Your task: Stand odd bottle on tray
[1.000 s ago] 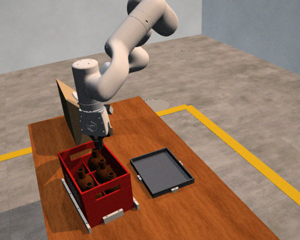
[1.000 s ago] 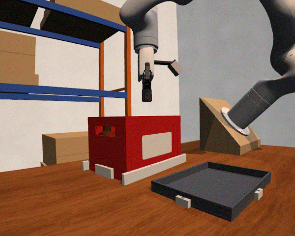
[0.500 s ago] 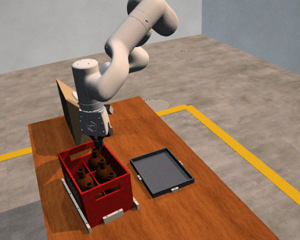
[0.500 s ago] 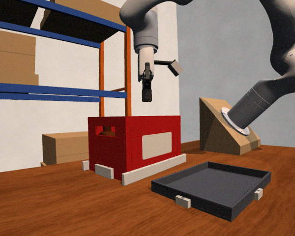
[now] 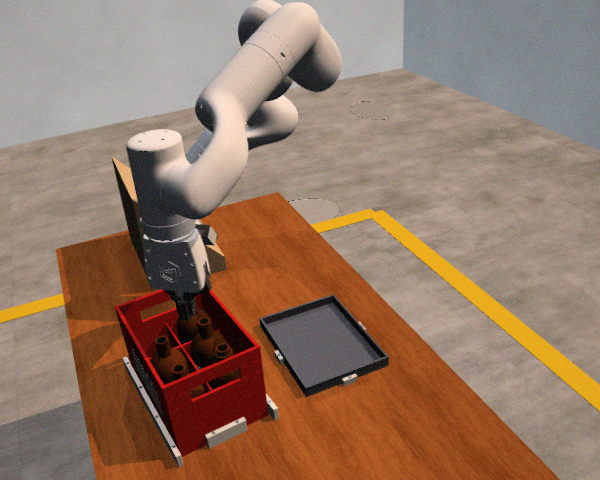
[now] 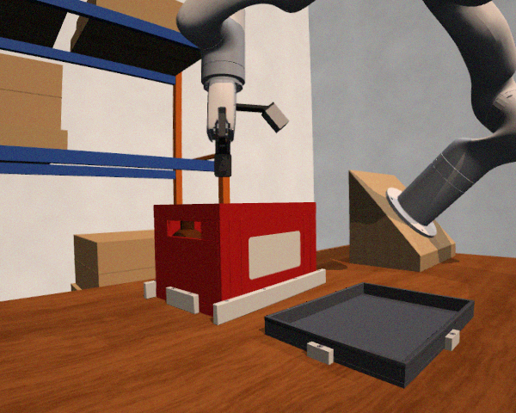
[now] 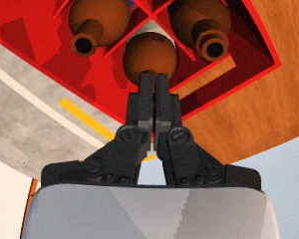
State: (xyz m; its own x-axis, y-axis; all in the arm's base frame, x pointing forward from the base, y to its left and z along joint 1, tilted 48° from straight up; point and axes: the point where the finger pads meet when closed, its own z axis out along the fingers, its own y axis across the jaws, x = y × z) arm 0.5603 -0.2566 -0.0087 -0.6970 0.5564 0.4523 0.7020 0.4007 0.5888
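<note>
My gripper is now 5 cm short of the brown bottle, 5 cm to the left of it and 16 cm above it. Also, from my hand: red crate: 4 cm behind, 16 cm below; then dark grey tray: 2 cm behind, 28 cm to the left, 23 cm below.
</note>
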